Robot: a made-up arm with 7 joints. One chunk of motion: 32 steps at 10 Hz.
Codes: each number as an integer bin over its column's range. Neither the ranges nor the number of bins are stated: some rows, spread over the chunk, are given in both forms.
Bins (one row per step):
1: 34 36 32 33 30 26
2: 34 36 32 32 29 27
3: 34 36 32 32 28 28
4: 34 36 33 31 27 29
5: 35 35 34 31 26 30
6: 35 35 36 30 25 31
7: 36 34 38 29 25 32
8: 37 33 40 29 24 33
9: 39 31 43 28 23 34
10: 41 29 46 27 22 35
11: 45 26 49 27 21 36
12: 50 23 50 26 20 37
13: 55 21 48 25 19 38
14: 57 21 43 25 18 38
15: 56 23 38 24 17 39
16: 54 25 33 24 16 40
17: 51 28 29 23 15 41
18: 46 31 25 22 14 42
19: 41 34 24 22 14 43
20: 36 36 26 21 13 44
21: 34 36 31 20 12 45
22: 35 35 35 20 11 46
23: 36 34 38 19 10 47
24: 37 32 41 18 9 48
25: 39 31 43 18 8 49
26: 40 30 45 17 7 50
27: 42 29 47 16 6 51
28: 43 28 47 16 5 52
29: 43 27 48 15 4 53
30: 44 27 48 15 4 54
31: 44 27 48 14 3 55
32: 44 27 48 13 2 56
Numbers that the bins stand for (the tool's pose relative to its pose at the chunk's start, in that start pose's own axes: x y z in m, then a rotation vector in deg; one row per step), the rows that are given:
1: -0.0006 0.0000 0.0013 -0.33 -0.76 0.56
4: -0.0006 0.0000 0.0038 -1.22 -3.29 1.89
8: 0.0046 -0.0067 0.0216 -2.11 -5.81 3.67
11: 0.0186 -0.0222 0.0444 -3.00 -8.33 5.00
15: 0.0378 -0.0289 0.0165 -4.33 -11.70 6.33
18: 0.0203 -0.0111 -0.0165 -5.22 -14.22 7.67
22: 0.0011 -0.0022 0.0089 -6.11 -16.75 9.44
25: 0.0081 -0.0111 0.0292 -7.00 -19.27 10.78
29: 0.0151 -0.0200 0.0419 -8.33 -22.63 12.56
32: 0.0168 -0.0200 0.0419 -9.22 -24.32 13.89
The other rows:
2: -0.0006 0.0000 0.0013 -0.78 -1.60 1.00
3: -0.0006 0.0000 0.0013 -0.78 -2.44 1.44
5: 0.0011 -0.0022 0.0063 -1.22 -4.13 2.33
6: 0.0011 -0.0022 0.0114 -1.67 -4.97 2.78
7: 0.0029 -0.0044 0.0165 -2.11 -4.97 3.22
9: 0.0081 -0.0111 0.0292 -2.56 -6.65 4.11
10: 0.0116 -0.0156 0.0368 -3.00 -7.49 4.56
12: 0.0273 -0.0289 0.0470 -3.44 -9.17 5.44
13: 0.0360 -0.0333 0.0419 -3.89 -10.02 5.89
14: 0.0395 -0.0333 0.0292 -3.89 -10.86 5.89
16: 0.0343 -0.0244 0.0038 -4.33 -12.54 6.78
17: 0.0290 -0.0178 -0.0063 -4.78 -13.38 7.22
19: 0.0116 -0.0044 -0.0190 -5.22 -14.22 8.11
20: 0.0029 0.0000 -0.0140 -5.67 -15.06 8.56
21: -0.0006 0.0000 -0.0013 -6.11 -15.90 9.00
23: 0.0029 -0.0044 0.0165 -6.56 -17.59 9.89
24: 0.0046 -0.0089 0.0241 -7.00 -18.43 10.33
26: 0.0098 -0.0133 0.0343 -7.44 -20.11 11.22
27: 0.0133 -0.0156 0.0394 -7.89 -20.95 11.67
28: 0.0151 -0.0178 0.0394 -7.89 -21.79 12.11
30: 0.0168 -0.0200 0.0419 -8.33 -22.63 13.00
31: 0.0168 -0.0200 0.0419 -8.78 -23.48 13.44

